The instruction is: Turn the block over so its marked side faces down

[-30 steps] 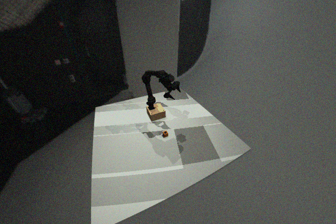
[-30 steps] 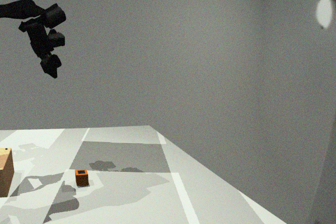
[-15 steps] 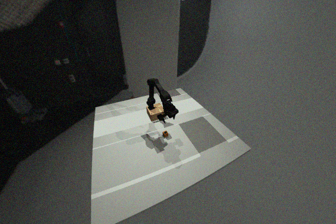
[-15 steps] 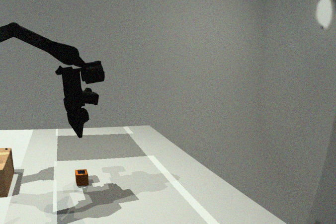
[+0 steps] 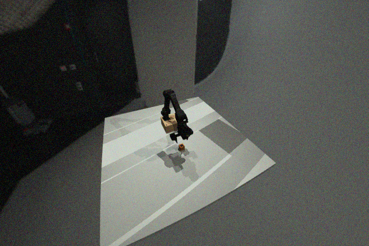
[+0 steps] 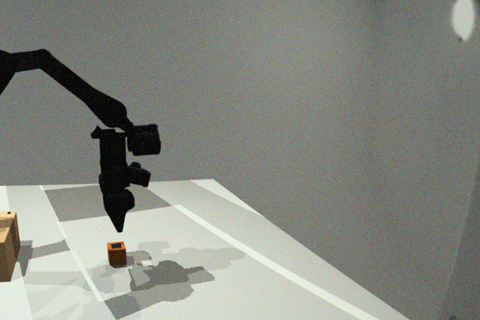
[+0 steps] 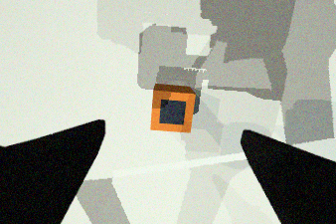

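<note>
The block is 1 cm behind my gripper tip and 7 cm below it.
</note>
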